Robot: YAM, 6 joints.
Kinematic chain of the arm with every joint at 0, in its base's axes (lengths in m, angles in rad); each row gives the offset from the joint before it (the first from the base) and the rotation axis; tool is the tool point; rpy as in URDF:
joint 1: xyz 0 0 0.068 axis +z
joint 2: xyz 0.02 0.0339 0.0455 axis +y
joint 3: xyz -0.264 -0.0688 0 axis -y
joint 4: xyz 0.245 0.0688 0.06 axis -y
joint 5: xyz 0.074 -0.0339 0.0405 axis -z
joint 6: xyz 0.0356 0 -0.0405 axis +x
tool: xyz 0 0 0 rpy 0 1.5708 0
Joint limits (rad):
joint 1: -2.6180..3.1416
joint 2: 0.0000..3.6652
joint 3: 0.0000..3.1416
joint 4: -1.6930..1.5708
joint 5: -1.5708..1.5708
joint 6: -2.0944..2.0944
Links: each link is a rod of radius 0.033 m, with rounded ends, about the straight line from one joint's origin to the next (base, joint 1, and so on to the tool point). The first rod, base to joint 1, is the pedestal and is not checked.
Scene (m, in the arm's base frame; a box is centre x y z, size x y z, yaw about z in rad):
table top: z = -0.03
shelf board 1: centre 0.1 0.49 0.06 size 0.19 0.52 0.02 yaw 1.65
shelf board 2: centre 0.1 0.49 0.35 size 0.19 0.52 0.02 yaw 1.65
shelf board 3: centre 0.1 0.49 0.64 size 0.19 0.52 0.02 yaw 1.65
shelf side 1: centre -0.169 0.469 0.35 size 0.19 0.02 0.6 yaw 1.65
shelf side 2: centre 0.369 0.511 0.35 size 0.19 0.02 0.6 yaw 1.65
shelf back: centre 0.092 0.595 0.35 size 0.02 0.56 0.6 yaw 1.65
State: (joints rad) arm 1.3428 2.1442 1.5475 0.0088 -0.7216 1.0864
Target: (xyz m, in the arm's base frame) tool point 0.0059 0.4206 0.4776
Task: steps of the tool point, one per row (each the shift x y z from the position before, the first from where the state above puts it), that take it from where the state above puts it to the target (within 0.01 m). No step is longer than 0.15 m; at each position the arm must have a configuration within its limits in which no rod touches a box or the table.
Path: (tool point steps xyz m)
1: 0.0174 -0.0669 0.0100
2: 0.0055 -0.0718 0.0001
3: -0.0062 -0.0727 -0.0101
4: -0.0179 0.0339 0.0893
5: -0.0313 0.0042 0.0986
6: -0.0362 -0.0304 0.0983
7: -0.0027 0.0742 0.0097
8: -0.0091 0.0739 -0.0097

